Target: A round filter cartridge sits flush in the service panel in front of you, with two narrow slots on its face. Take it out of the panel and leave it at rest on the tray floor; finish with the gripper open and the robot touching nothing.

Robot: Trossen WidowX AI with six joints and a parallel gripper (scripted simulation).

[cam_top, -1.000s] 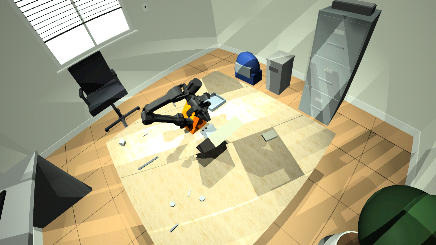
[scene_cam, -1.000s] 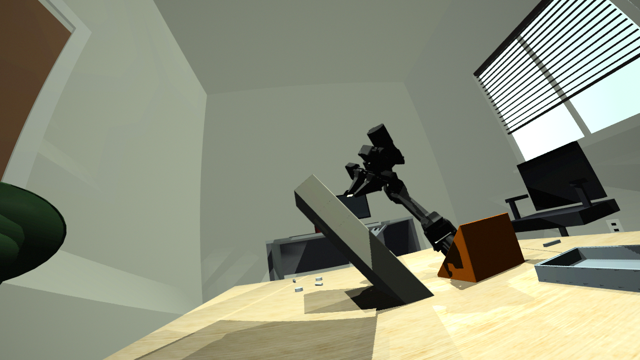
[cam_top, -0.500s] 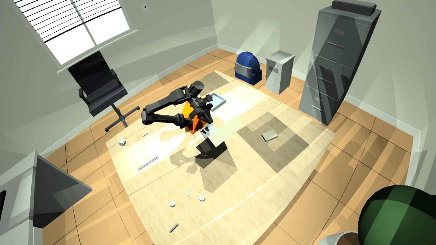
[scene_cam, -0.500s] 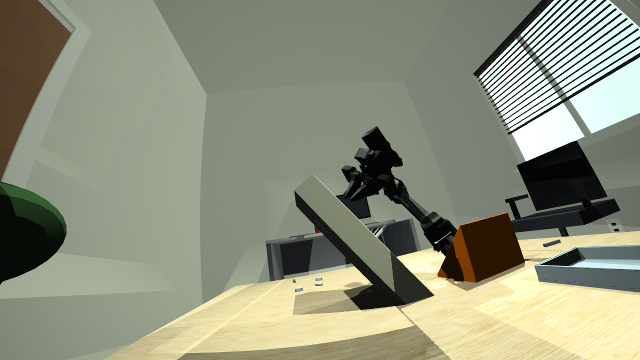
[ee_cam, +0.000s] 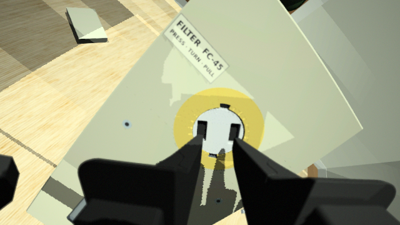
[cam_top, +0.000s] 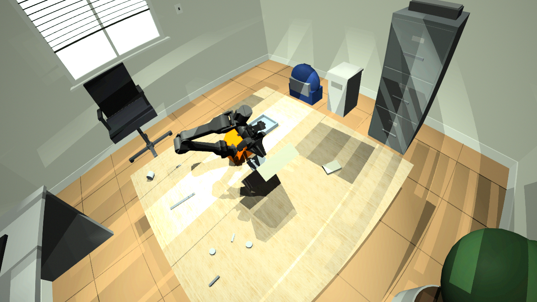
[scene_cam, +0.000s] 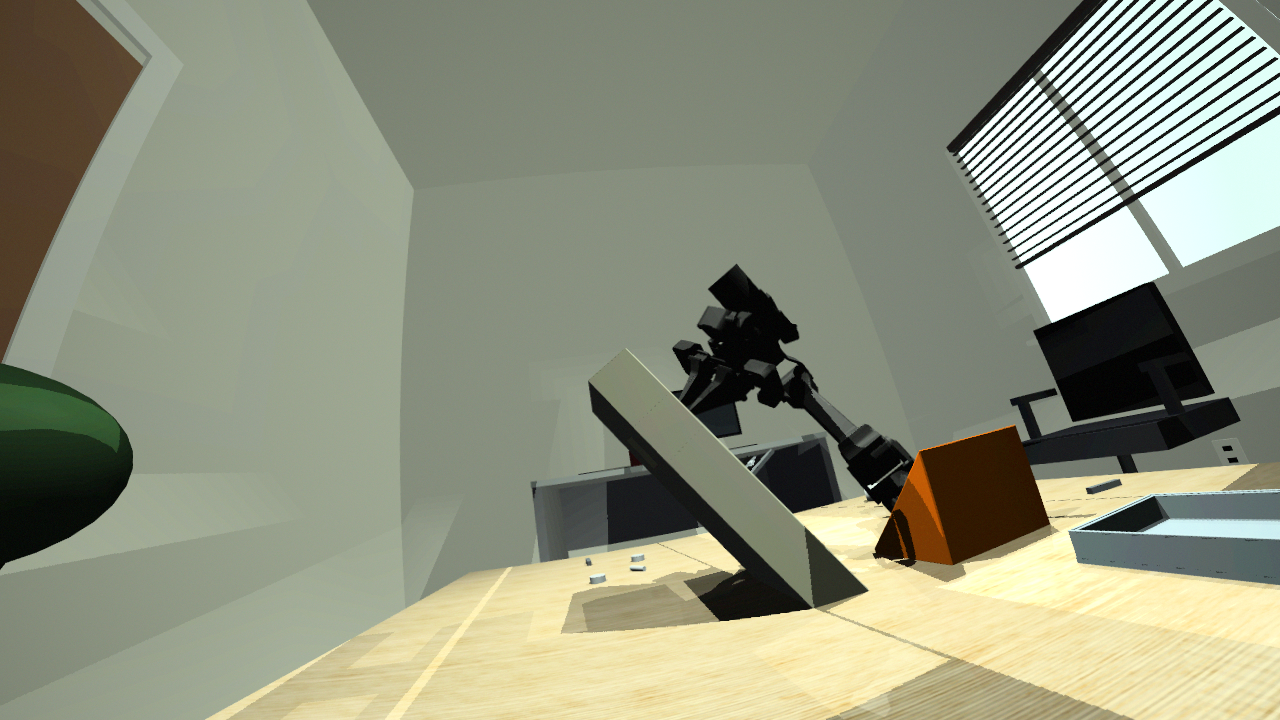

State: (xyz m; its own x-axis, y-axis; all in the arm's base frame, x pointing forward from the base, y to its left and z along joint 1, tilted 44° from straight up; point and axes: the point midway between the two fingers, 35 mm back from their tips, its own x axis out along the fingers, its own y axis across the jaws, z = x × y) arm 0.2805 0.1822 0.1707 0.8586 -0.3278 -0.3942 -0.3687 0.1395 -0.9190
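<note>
My gripper tip is now 30 mm short of the round filter cartridge and 20 mm above it. Round my gripper tip: flat white block: 150 mm ahead, 310 mm to the left, 250 mm below; then pale service panel: 20 mm behind, 100 mm below; then grey-blue tray: 400 mm behind, 260 mm to the left, 240 mm below.
</note>
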